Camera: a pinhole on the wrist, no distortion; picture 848 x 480 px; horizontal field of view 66.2 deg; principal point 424.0 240.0 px. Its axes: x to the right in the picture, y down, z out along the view. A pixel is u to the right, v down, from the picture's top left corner.
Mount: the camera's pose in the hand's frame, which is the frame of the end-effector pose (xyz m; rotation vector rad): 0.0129 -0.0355 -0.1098 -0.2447 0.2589 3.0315
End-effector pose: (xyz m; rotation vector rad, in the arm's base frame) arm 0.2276 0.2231 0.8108 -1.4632 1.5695 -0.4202
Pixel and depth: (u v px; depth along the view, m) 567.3 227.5 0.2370
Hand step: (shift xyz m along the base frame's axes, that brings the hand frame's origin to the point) 0.0696 0.1075 -0.0405
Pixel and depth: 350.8 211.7 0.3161
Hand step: 0.1406 0.0721 -0.1286
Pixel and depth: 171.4 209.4 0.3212
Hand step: 0.1699 -0.0021 -0.1687
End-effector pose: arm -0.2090 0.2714 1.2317 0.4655 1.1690 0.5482
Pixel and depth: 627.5 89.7 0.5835
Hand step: 0.2792 -0.0085 0.4359
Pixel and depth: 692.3 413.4 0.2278
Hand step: 0.0729 -0.1187 0.0926
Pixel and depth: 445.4 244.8 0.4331
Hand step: 0.2668 -0.0303 0.1726
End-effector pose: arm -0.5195 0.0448 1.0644 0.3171 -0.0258 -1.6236
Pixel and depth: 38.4 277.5 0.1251
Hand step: -0.0340 -0.0671 0.0065
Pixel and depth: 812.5 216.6 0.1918
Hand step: 0.0063 0.1147 0.0812
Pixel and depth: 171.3 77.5 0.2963
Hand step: 0.0338 -0.1262 0.1782
